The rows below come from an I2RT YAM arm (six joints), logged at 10 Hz.
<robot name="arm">
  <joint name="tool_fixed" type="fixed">
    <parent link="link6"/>
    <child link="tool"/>
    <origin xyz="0 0 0" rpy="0 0 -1.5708"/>
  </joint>
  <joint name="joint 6" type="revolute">
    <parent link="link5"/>
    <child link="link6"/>
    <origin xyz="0.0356 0 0.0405" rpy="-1.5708 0 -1.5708"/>
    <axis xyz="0 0 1"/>
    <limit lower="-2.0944" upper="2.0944"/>
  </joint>
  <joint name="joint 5" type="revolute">
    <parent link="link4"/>
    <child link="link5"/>
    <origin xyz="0.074 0.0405 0.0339" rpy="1.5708 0 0"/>
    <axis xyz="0 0 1"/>
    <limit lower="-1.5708" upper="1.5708"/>
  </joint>
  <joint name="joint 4" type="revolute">
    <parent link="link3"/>
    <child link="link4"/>
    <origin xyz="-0.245 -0.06 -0.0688" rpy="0 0 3.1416"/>
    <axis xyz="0 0 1"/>
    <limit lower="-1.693" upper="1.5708"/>
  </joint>
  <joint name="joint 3" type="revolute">
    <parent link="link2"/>
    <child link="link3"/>
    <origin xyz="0 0.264 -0.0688" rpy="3.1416 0 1.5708"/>
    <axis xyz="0 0 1"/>
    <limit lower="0" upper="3.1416"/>
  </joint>
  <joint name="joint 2" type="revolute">
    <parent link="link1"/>
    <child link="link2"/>
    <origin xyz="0.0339 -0.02 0.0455" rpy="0 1.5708 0"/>
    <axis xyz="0 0 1"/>
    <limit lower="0" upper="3.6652"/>
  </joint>
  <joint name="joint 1" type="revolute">
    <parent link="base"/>
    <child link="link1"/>
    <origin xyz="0 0 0.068" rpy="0 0 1.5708"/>
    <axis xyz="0 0 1"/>
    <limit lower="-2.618" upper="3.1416"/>
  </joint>
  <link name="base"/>
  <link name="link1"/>
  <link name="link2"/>
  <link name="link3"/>
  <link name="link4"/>
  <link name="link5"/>
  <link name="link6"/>
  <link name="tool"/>
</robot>
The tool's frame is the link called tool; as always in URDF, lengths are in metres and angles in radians.
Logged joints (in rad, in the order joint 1, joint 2, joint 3, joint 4, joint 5, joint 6), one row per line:
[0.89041 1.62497 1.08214 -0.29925 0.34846 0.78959]
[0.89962 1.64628 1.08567 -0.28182 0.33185 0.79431]
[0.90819 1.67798 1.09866 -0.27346 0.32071 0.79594]
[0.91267 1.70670 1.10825 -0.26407 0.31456 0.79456]
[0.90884 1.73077 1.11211 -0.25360 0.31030 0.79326]
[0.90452 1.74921 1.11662 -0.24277 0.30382 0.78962]
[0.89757 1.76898 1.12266 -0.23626 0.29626 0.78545]
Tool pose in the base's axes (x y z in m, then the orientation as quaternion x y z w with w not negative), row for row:
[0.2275 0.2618 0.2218 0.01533 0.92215 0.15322 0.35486]
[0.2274 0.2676 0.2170 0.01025 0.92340 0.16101 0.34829]
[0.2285 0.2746 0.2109 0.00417 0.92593 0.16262 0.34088]
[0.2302 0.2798 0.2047 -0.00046 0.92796 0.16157 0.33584]
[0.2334 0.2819 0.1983 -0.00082 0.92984 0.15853 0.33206]
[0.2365 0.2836 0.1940 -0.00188 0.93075 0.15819 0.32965]
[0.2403 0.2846 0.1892 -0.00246 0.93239 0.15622 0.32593]
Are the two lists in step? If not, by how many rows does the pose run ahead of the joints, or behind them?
They are in step.
